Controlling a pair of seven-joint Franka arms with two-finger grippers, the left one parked.
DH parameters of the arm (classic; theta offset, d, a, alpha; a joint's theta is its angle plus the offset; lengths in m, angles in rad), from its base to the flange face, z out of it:
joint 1: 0 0.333 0 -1.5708
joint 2: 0 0 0 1.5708
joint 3: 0 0.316 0.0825 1.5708
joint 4: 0 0 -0.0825 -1.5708
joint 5: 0 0.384 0 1.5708
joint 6: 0 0 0.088 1.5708
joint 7: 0 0.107 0 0
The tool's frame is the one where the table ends.
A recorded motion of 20 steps. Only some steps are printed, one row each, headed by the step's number.
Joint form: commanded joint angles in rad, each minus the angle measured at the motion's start. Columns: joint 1, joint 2, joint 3, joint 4, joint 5, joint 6, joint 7.
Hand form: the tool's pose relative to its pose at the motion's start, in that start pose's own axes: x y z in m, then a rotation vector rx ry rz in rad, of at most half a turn. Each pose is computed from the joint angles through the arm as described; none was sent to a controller.
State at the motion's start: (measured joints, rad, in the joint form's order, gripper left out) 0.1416 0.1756 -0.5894 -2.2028 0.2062 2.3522 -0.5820
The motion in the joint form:
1: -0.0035 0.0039 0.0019 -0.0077 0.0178 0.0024 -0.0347
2: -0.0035 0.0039 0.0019 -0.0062 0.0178 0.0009 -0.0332
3: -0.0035 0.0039 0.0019 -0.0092 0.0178 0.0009 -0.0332
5: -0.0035 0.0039 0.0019 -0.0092 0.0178 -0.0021 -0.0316
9: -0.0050 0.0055 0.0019 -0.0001 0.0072 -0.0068 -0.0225
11: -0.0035 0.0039 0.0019 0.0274 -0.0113 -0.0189 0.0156
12: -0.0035 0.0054 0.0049 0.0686 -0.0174 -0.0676 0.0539
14: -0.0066 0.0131 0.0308 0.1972 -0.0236 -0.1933 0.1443
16: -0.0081 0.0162 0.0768 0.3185 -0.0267 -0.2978 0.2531
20: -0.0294 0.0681 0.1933 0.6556 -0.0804 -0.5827 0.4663
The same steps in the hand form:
1: -0.0026 0.0002 0.0048 0.0121 -0.0016 -0.0192
2: -0.0023 0.0002 0.0043 0.0123 -0.0015 -0.0179
3: -0.0032 0.0000 0.0055 0.0136 -0.0042 -0.0175
5: -0.0035 -0.0002 0.0058 0.0153 -0.0067 -0.0159
9: -0.0015 0.0012 0.0032 0.0076 -0.0082 -0.0141
11: 0.0063 0.0021 -0.0078 -0.0082 0.0005 0.0056
12: 0.0151 0.0010 -0.0199 -0.0028 -0.0077 0.0311
14: 0.0449 -0.0099 -0.0589 0.0088 -0.0119 0.0770
16: 0.0742 -0.0350 -0.0993 0.0191 -0.0022 0.1224
20: 0.1262 -0.0972 -0.1944 -0.0112 -0.0255 0.1799

